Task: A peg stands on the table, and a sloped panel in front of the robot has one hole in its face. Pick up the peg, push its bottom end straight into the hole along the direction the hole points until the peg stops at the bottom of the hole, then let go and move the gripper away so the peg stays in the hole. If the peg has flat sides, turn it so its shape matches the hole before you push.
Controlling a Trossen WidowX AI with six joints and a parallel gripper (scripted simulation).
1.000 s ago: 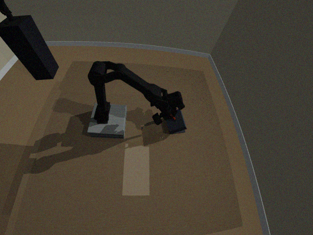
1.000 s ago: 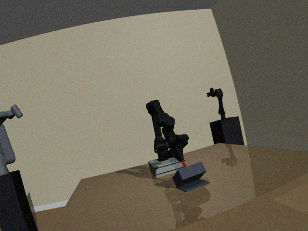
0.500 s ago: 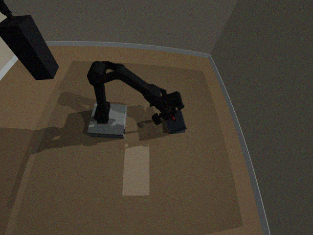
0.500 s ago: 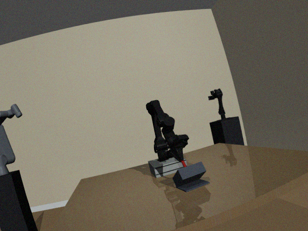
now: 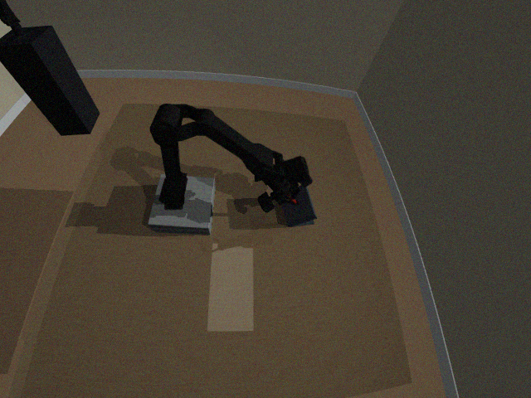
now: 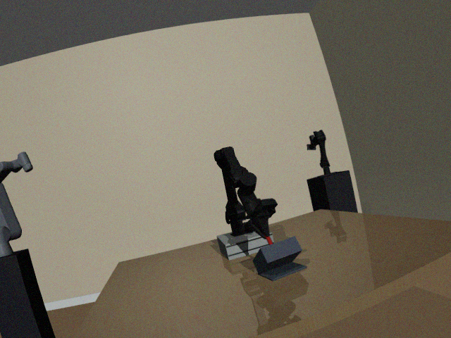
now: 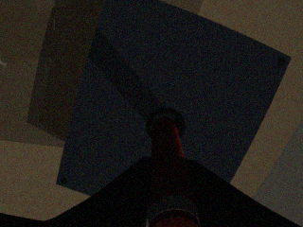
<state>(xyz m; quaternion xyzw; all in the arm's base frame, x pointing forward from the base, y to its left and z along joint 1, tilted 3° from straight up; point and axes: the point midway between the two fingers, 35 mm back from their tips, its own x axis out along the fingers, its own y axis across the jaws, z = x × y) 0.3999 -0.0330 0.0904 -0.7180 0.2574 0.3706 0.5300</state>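
My gripper tip is now 4 cm short of the sloped panel and 6 cm above it. The rest, counted from my gripper tip: red round peg: 1 cm behind, 1 cm above.
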